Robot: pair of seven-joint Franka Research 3 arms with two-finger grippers.
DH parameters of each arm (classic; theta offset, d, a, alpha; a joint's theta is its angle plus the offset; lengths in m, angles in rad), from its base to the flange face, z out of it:
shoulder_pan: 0 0.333 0 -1.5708
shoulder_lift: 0 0 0 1.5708
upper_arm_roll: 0 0.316 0.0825 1.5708
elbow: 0 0 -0.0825 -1.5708
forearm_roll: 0 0.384 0 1.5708
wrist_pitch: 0 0 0.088 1.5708
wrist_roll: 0 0.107 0 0
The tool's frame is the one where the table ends.
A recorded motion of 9 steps. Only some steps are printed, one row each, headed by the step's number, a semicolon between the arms.
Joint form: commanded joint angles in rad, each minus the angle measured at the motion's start. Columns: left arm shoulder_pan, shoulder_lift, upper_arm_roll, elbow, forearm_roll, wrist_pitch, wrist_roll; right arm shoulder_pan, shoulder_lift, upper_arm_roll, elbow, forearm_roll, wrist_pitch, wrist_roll.
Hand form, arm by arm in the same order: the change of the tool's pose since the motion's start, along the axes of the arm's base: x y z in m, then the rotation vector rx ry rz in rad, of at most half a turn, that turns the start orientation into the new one. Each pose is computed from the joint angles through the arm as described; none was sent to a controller.
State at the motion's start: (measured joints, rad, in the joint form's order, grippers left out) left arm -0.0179 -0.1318 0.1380 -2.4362 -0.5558 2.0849 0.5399; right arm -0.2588 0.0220 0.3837 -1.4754 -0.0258 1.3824 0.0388
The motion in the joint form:
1: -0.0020 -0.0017 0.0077 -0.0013 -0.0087 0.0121 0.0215; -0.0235 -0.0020 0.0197 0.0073 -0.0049 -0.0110 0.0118
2: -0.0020 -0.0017 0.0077 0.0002 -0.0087 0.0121 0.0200; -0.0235 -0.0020 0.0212 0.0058 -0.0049 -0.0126 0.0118
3: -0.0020 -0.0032 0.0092 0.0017 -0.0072 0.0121 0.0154; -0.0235 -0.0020 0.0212 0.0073 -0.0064 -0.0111 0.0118
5: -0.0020 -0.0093 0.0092 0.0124 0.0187 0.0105 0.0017; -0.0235 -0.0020 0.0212 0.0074 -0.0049 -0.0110 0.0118
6: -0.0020 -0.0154 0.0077 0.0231 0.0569 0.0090 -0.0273; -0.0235 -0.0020 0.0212 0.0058 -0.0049 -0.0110 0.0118
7: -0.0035 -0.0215 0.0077 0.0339 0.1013 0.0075 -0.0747; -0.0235 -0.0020 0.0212 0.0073 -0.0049 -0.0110 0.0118
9: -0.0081 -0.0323 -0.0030 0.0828 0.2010 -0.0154 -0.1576; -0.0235 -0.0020 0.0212 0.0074 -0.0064 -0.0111 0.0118
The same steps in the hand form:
1: 0.0008 0.0031 0.0009 -0.0035 -0.0211 -0.0023; -0.0016 -0.0028 0.0036 -0.0067 0.0006 -0.0162
2: 0.0013 0.0032 0.0016 -0.0032 -0.0219 -0.0010; -0.0019 -0.0020 0.0028 -0.0071 0.0037 -0.0147
3: 0.0017 0.0040 0.0028 -0.0019 -0.0225 0.0035; -0.0017 -0.0022 0.0036 -0.0082 0.0005 -0.0148
5: 0.0041 0.0054 0.0094 0.0186 -0.0293 -0.0023; -0.0017 -0.0020 0.0036 -0.0067 0.0005 -0.0147
6: 0.0063 0.0066 0.0158 0.0497 -0.0284 -0.0036; -0.0017 -0.0020 0.0029 -0.0069 0.0021 -0.0147
7: 0.0083 0.0081 0.0222 0.0871 -0.0197 0.0085; -0.0017 -0.0020 0.0036 -0.0067 0.0006 -0.0147
9: 0.0178 0.0060 0.0452 0.1697 -0.0209 0.0025; -0.0017 -0.0022 0.0036 -0.0082 0.0004 -0.0148

